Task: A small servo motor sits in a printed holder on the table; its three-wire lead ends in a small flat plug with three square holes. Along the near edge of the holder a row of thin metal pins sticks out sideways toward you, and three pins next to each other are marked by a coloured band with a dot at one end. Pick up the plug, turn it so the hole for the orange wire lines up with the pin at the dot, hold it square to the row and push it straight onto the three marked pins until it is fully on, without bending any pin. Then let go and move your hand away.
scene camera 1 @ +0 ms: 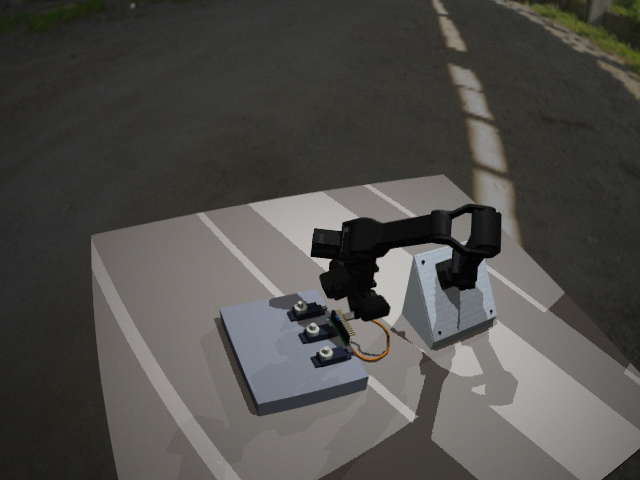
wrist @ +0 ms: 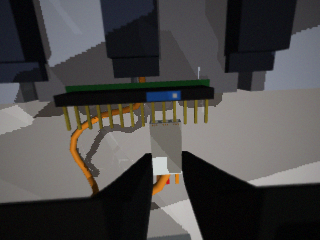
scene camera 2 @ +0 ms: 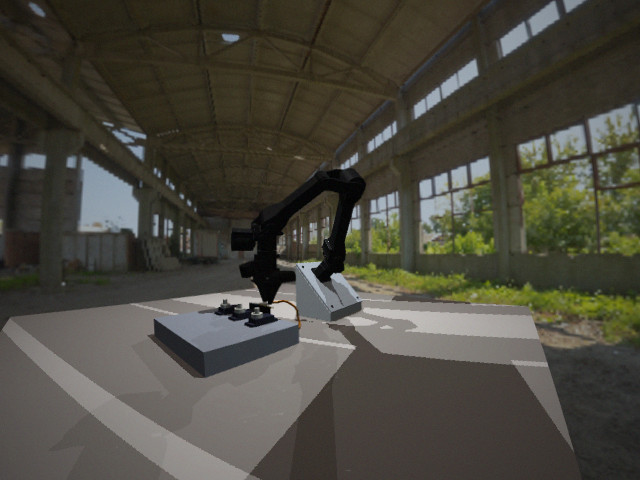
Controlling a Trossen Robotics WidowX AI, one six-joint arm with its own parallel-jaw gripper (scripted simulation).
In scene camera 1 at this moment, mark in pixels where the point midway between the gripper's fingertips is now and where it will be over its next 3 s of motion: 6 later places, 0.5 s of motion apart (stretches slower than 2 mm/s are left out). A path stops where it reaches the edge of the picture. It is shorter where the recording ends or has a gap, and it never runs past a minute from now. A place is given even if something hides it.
My gripper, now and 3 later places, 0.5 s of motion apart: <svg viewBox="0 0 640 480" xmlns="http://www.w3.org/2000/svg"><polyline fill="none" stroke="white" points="354,315 351,316 349,316 351,300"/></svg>
